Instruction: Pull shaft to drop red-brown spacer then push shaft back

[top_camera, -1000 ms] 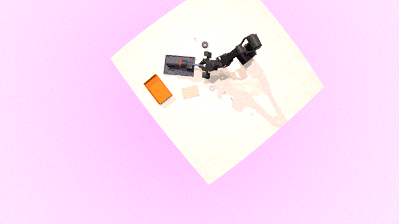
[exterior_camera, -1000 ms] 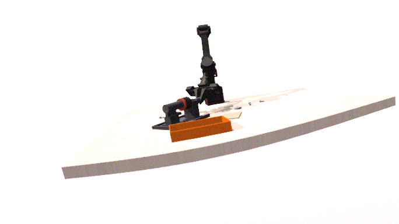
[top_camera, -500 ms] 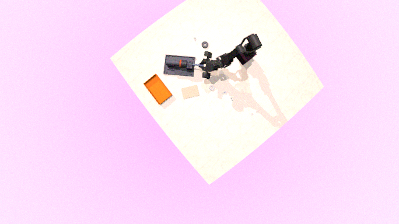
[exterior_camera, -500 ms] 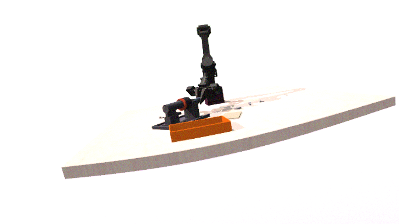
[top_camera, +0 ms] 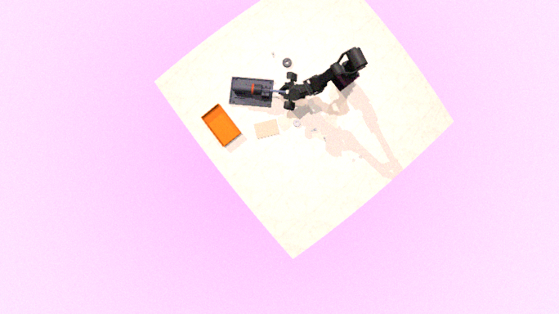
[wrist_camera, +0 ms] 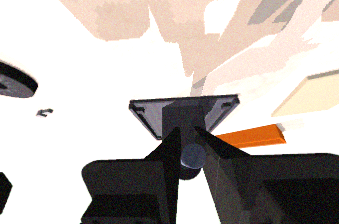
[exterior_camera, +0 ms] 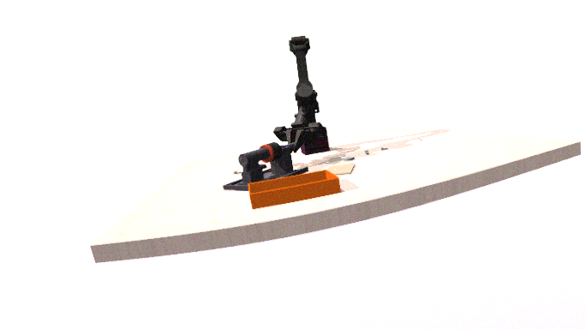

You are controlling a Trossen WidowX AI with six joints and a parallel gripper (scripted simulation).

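Right now the support block is 130 mm ahead of my gripper tip, 90 mm to the right of it and 10 mm below it. Round my gripper tip: red-brown spacer 110 mm ahead, 80 mm to the right, 20 mm above; tan pad 150 mm ahead, 130 mm to the left, 50 mm below; orange tray 350 mm ahead, 10 mm to the right, 50 mm below.
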